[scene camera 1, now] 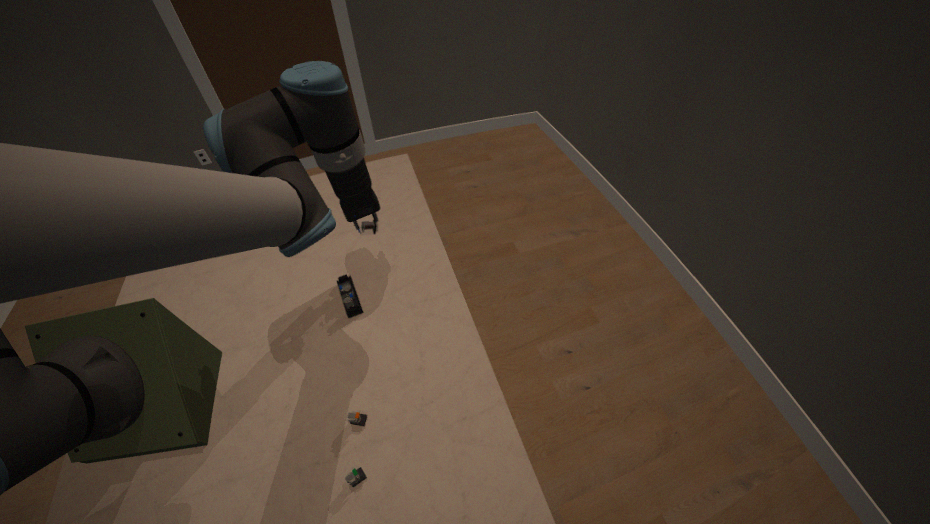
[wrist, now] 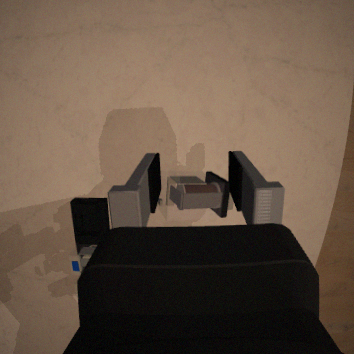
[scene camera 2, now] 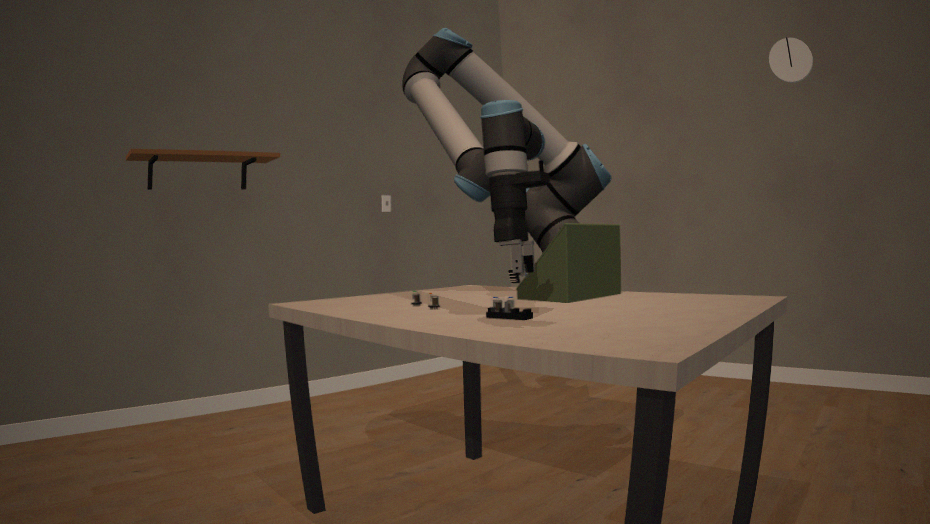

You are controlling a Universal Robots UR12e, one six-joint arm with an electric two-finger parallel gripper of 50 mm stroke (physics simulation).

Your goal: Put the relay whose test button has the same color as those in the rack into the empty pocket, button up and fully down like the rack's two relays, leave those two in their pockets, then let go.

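Where they show: gripper, between the fingertips: (scene camera 1: 366, 222) (wrist: 194, 170) (scene camera 2: 524, 272); arm's base, origin of its link: (scene camera 1: 98, 385) (scene camera 2: 573, 254).
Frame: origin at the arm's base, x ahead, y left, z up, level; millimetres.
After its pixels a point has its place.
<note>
My gripper (scene camera 1: 366, 227) @(x 511, y 340, z -18 mm) (scene camera 2: 514, 277) @(x 511, y 340, z -18 mm) (wrist: 194, 170) @(x 511, y 340, z -18 mm) is open above the table, off one end of the rack. A clear relay (scene camera 1: 369, 225) @(x 521, y 318, z -8 mm) (wrist: 196, 198) @(x 516, y 328, z -6 mm) with a dark base lies sideways between the fingers, its base close to the right finger in the wrist view and a gap at the left; its button colour does not show. The black rack (scene camera 1: 358, 313) @(x 470, y 167, z -127 mm) (scene camera 2: 509, 315) @(x 461, y 231, z -120 mm) (wrist: 90, 212) @(x 441, y 259, z -106 mm) carries two upright relays with blue buttons; its bare pocket is at the right end in scene camera 2. An orange-button relay (scene camera 1: 356, 418) @(x 480, y -76, z -87 mm) and a green-button relay (scene camera 1: 355, 477) @(x 477, y -173, z -87 mm) stand on the table.
The green robot pedestal (scene camera 1: 152, 384) @(x 112, y -3, z -11 mm) (scene camera 2: 588, 260) @(x 50, y 107, z -15 mm) stands on the table (scene camera 1: 416, 390) @(x 585, y -25, z -130 mm) (scene camera 2: 618, 331) @(x 444, y 540, z -129 mm), beyond the rack in scene camera 2. The two loose relays are well away from the rack, toward the left in that view. The table's edge borders the wooden floor (scene camera 1: 585, 325).
</note>
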